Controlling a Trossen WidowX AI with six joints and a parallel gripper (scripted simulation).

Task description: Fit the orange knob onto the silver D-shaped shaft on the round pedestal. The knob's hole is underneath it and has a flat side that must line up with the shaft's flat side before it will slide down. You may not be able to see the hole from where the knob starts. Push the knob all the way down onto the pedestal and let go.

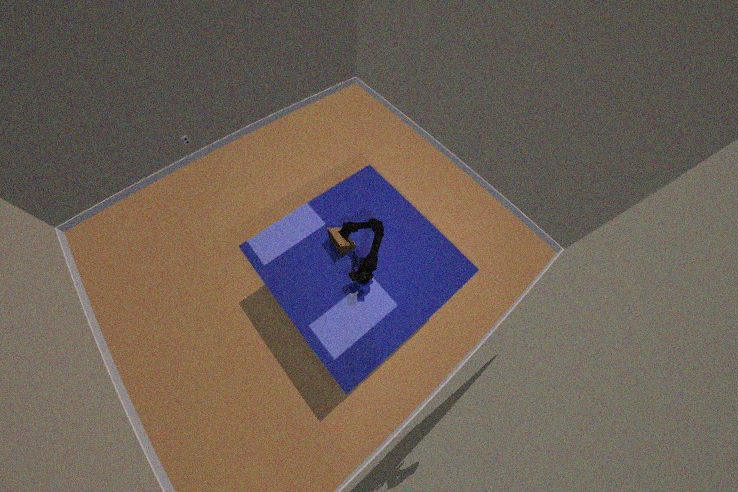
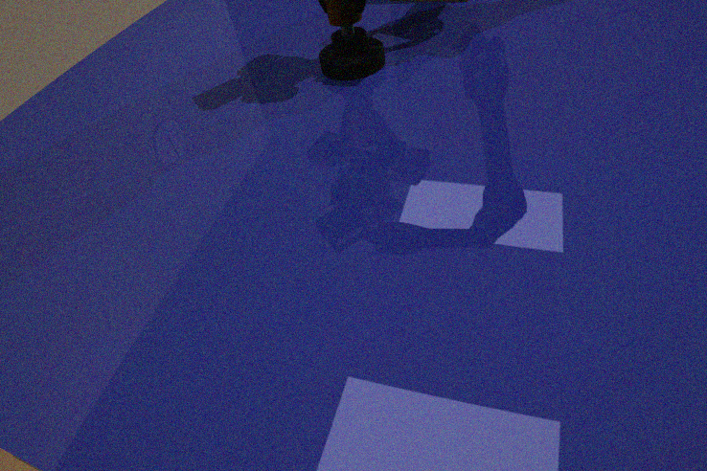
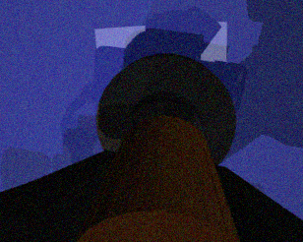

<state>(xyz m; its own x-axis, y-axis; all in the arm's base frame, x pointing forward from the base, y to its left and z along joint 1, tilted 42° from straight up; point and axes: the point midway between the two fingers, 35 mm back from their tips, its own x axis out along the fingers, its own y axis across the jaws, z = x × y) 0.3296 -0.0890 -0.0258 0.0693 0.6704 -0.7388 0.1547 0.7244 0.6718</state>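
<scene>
Right now the orange knob is 30 mm above my gripper tip. The rest, counted from my gripper tip: round pedestal (40 mm below).
</scene>
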